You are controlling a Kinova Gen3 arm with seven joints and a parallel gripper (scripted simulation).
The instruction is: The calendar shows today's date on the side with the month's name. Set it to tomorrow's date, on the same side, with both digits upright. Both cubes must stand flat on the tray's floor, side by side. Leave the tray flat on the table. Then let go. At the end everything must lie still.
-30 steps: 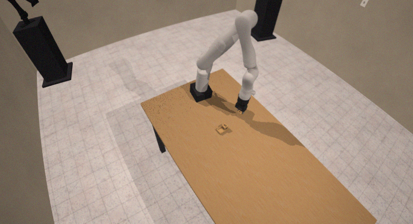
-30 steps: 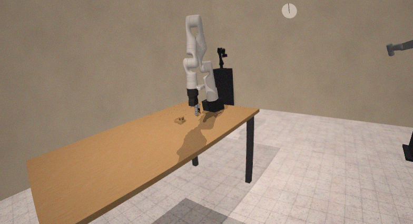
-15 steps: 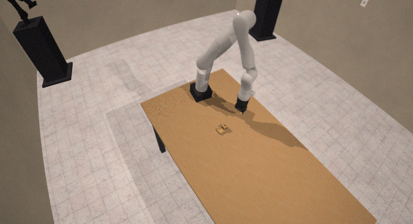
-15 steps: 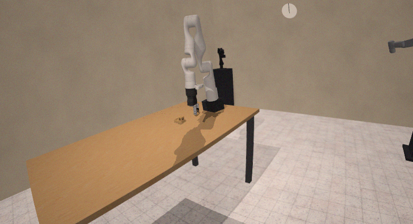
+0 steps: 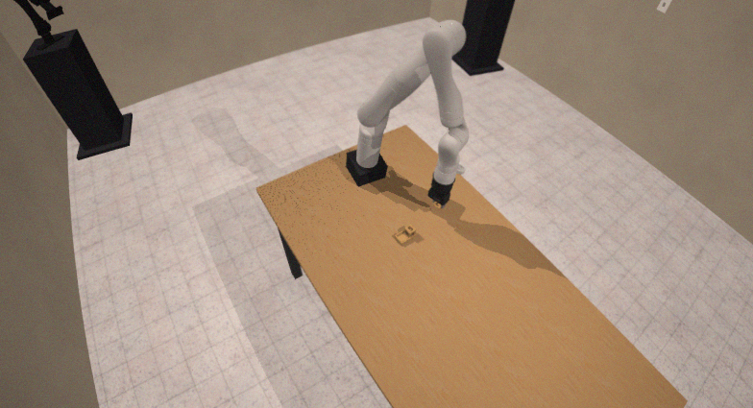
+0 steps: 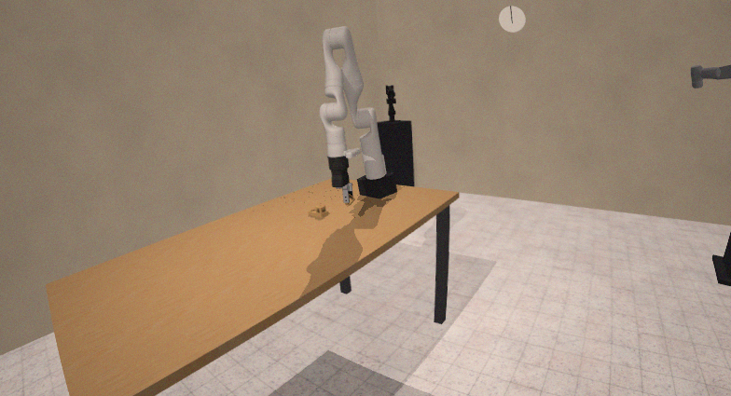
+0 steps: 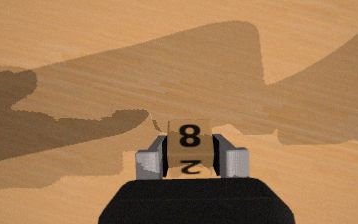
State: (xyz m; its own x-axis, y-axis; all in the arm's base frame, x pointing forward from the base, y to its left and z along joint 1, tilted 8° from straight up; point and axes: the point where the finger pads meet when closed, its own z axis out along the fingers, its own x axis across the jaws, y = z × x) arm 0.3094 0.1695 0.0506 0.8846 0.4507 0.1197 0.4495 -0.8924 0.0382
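Now: hand 10 mm above the wooden date cube. The rest, counted from my hand: wooden tray (160 mm to the right, 90 mm below, 40 mm ahead).
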